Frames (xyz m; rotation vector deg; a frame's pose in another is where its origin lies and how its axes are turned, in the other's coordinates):
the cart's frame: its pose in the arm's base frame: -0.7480 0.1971 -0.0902 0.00 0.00 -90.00
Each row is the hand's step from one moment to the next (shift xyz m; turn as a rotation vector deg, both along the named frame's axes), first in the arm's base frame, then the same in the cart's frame.
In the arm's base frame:
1: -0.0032 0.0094 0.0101 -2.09 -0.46 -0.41
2: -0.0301 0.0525 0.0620 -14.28 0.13 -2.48
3: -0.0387 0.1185 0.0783 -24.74 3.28 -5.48
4: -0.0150 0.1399 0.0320 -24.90 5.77 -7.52
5: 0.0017 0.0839 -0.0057 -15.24 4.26 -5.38
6: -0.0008 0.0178 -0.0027 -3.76 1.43 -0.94
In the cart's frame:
1: -0.0094 -0.0032 0.0101 0.46 -2.09 -0.41
2: -0.0525 -0.0301 0.0620 -0.13 -14.28 -2.48
3: -0.1185 -0.0387 0.0783 -3.28 -24.74 -5.48
4: -0.1399 -0.0150 0.0320 -5.77 -24.90 -7.52
5: -0.0839 0.0017 -0.0057 -4.26 -15.24 -5.38
6: -0.0178 -0.0008 -0.0027 -1.43 -3.76 -0.94

